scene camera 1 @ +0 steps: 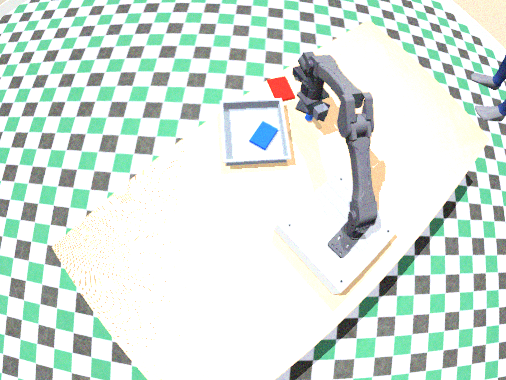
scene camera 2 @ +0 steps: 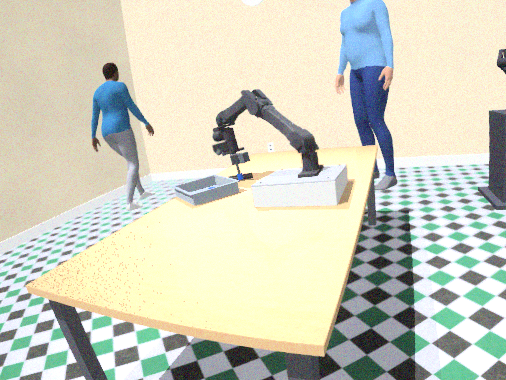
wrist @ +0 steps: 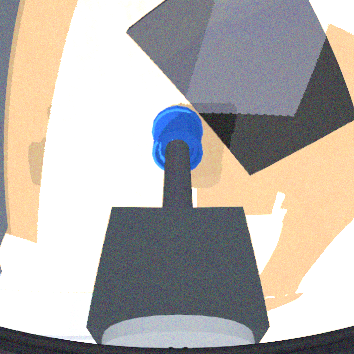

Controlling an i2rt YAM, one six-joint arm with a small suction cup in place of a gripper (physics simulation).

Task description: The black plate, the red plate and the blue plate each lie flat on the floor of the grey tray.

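Where they show: end effector, tool point: [scene camera 1: 308, 117] [scene camera 2: 240, 179] [wrist: 176, 128]; arm's base, origin of the base link: [scene camera 1: 352, 230] [scene camera 2: 311, 171].
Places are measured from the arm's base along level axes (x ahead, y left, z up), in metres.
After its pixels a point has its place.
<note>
The black plate [wrist: 260, 65] @[x 0.418, y -0.287, z -0.067 m] [scene camera 2: 248, 176] @[x 0.364, y -0.271, z -0.066 m] lies on the table right of the tray; the arm partly covers it in scene camera 1. My suction cup [scene camera 1: 309, 118] [scene camera 2: 240, 177] [wrist: 177, 127], blue, is low at the plate's edge. In the wrist view it is just outside that edge, with no plate under it and nothing seen stuck to it. The blue plate [scene camera 1: 264, 135] @[x 0.448, y -0.054, z -0.062 m] lies flat on the floor of the grey tray [scene camera 1: 257, 161] @[x 0.393, y 0.037, z -0.057 m] [scene camera 2: 215, 196] @[x 0.398, y 0.045, z -0.063 m]. The red plate [scene camera 1: 281, 88] @[x 0.549, y -0.255, z -0.065 m] lies on the table behind the tray's right corner; it does not show in scene camera 2.
The white base box [scene camera 1: 320, 265] @[x 0.003, y 0.162, z 0.010 m] [scene camera 2: 290, 195] @[x 0.049, y 0.172, z -0.035 m] of the arm stands in front of the black plate, to the right of the tray. The table's back edge runs close behind the red plate. The tray's raised walls stand left of the cup. Two people stand beyond the table.
</note>
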